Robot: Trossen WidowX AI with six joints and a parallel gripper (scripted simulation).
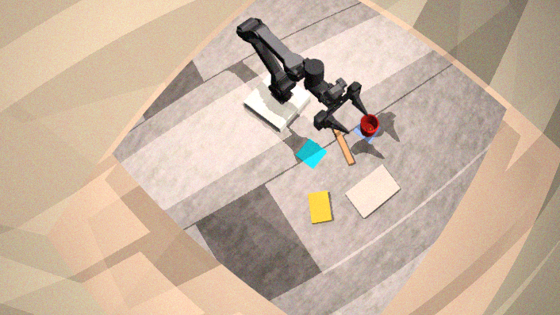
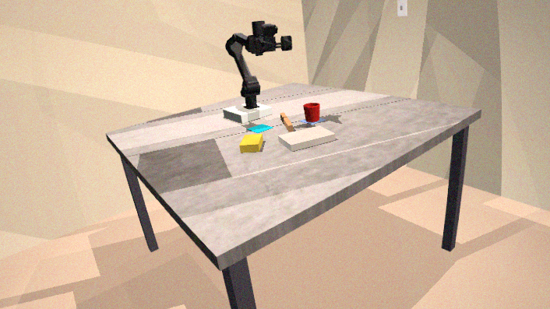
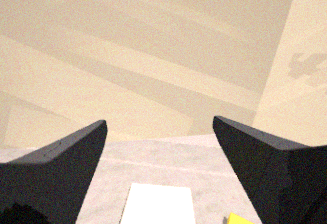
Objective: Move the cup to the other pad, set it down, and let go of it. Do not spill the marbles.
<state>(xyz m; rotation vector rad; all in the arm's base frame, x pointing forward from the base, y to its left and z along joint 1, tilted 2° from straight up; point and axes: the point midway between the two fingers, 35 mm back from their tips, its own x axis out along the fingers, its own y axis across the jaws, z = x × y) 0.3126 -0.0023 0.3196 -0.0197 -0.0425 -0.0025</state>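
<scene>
My gripper tip is now 320 mm above the red cup, 130 mm to the right of it and 30 mm past it. Round my gripper tip: slab 340 mm below, 160 mm ahead, 20 mm to the right; wooden stick 350 mm below, 70 mm behind, 30 mm to the left; light blue pad 360 mm below, 140 mm to the left, 30 mm behind.
</scene>
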